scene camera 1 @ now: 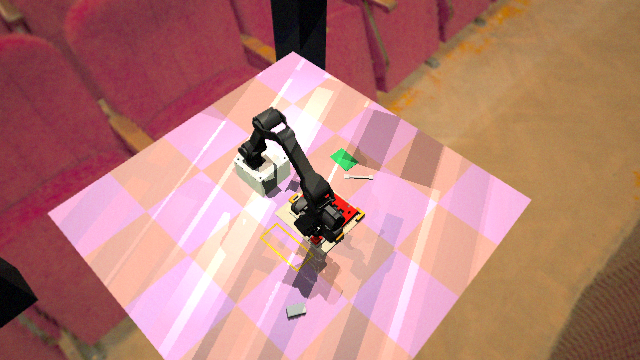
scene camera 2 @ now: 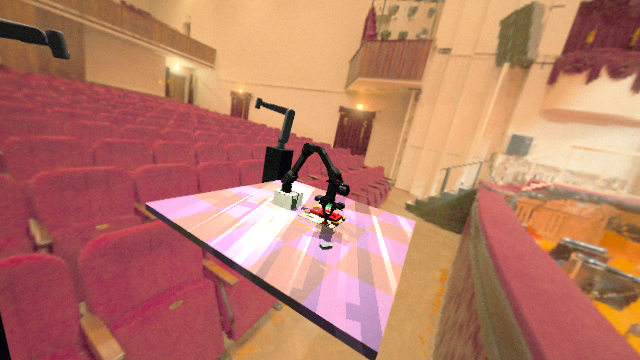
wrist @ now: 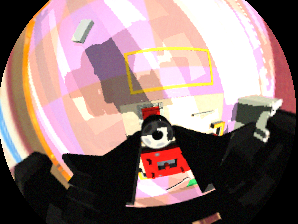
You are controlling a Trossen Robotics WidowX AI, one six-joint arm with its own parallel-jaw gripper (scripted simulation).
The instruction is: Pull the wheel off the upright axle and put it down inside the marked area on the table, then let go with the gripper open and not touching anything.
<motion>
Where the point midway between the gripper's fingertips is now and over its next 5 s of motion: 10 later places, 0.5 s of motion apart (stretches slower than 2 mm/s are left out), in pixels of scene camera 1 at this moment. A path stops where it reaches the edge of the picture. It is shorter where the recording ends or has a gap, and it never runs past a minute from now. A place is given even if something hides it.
My gripper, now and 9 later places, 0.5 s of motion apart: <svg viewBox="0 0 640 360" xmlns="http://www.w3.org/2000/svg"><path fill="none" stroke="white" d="M316 230L316 228L314 223L299 229L285 232L286 238L286 244L285 240L279 220L275 209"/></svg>
</motion>
